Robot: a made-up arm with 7 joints.
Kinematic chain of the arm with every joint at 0, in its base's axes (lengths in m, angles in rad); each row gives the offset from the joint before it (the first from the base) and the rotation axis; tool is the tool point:
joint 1: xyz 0 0 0.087 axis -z
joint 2: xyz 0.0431 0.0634 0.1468 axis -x
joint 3: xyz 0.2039 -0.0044 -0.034 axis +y
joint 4: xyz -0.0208 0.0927 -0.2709 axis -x
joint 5: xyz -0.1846 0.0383 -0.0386 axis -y
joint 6: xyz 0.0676 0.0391 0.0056 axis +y
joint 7: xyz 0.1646 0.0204 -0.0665 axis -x
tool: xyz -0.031 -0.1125 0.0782
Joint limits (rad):
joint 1: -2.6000..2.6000
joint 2: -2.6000..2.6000
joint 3: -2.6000..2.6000
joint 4: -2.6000..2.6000
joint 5: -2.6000..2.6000
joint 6: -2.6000..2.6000
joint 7: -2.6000..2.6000
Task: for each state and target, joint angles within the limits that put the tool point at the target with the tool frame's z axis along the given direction. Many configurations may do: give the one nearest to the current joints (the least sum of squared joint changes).
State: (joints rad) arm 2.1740 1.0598 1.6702 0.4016 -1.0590 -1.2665 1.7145
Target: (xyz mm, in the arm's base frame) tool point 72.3 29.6 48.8 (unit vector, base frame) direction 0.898 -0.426 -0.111
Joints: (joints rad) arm 1.5001 0.7905 1.0464 0.1463 -1.1227 -1.3966 0.6183
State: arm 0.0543 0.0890 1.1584 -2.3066 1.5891 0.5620 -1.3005
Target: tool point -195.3 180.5 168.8 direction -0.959 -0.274 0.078
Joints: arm -0.8759 -0.7134 0.9498 -2.4421 1.4495 0.8625 -1.1447
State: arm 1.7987 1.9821 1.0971 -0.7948 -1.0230 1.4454 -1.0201
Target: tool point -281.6 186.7 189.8 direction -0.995 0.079 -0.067
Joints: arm 1.8470 1.7999 0.0841 -0.8501 -1.2156 1.6049 -0.5236
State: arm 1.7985 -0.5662 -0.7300 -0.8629 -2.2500 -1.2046 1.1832
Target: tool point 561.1 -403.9 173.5 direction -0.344 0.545 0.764
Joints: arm 1.2331 -0.4816 -1.4070 -0.8062 -2.2385 -1.1736 0.7639
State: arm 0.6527 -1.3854 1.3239 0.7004 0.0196 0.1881 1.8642
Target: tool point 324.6 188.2 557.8 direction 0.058 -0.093 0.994
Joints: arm 0.7897 -2.1317 0.3816 0.7721 -0.1305 0.6577 1.1519
